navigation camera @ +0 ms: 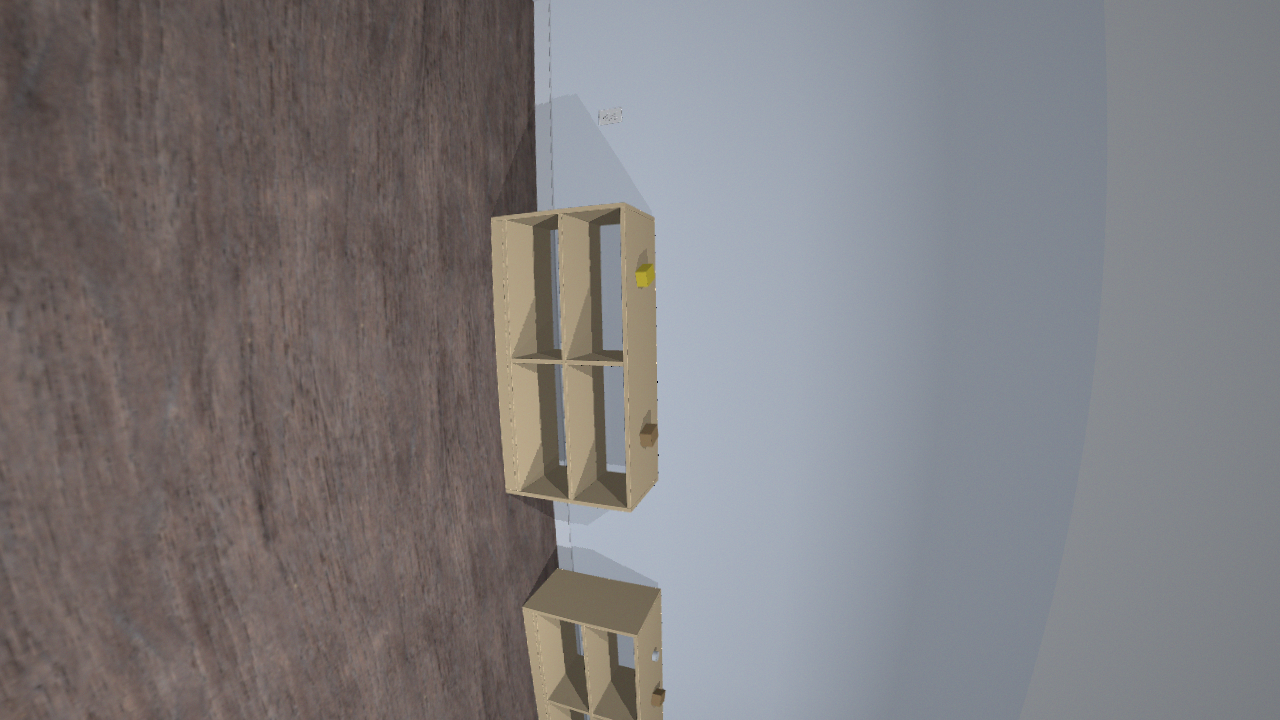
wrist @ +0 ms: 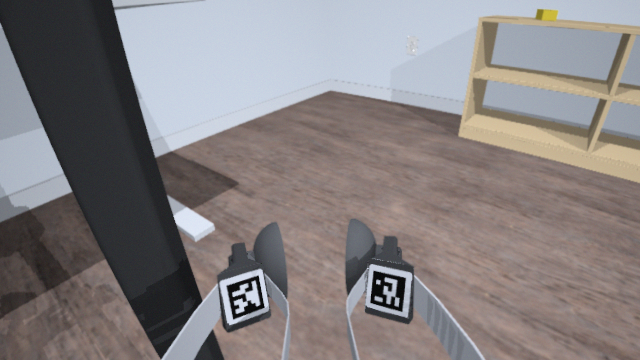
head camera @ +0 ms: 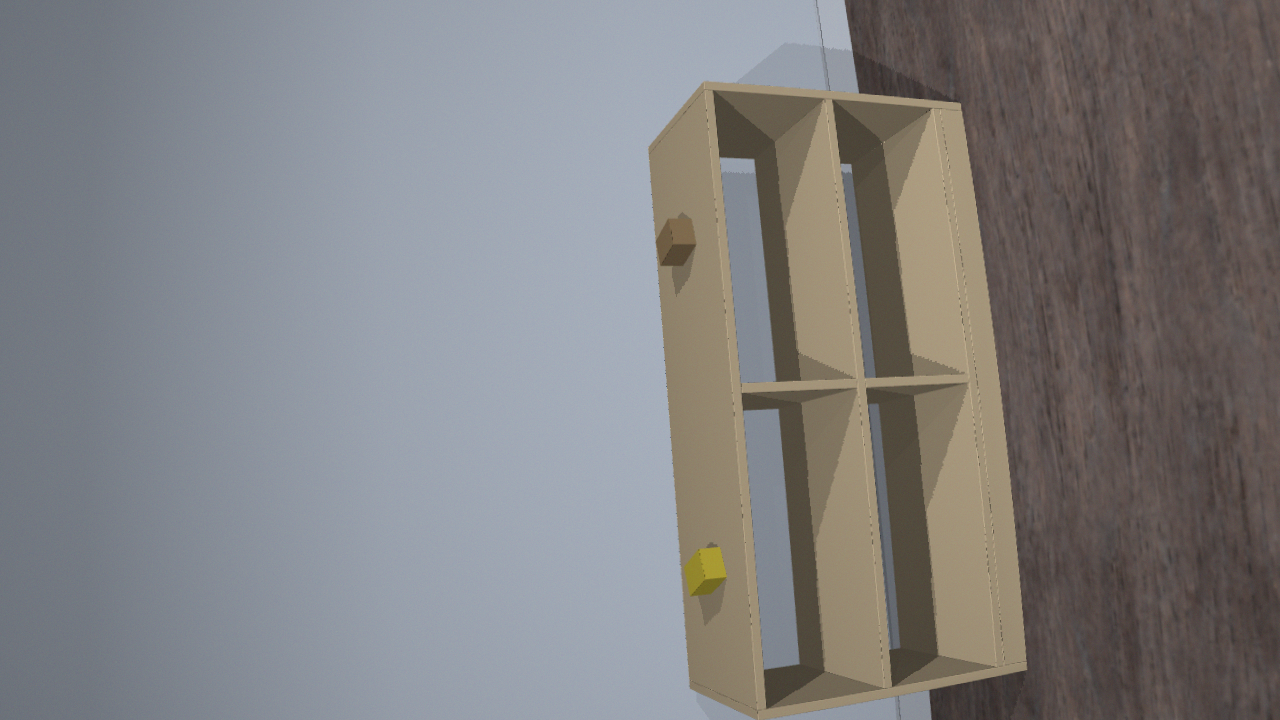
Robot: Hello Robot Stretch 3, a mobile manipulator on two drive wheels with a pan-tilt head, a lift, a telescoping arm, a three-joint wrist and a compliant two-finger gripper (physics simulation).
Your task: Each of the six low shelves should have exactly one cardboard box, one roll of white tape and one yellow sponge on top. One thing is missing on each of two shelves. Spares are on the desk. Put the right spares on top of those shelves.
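My gripper (wrist: 314, 246), visible. Yellow sponge (head camera: 705, 571), visible too.
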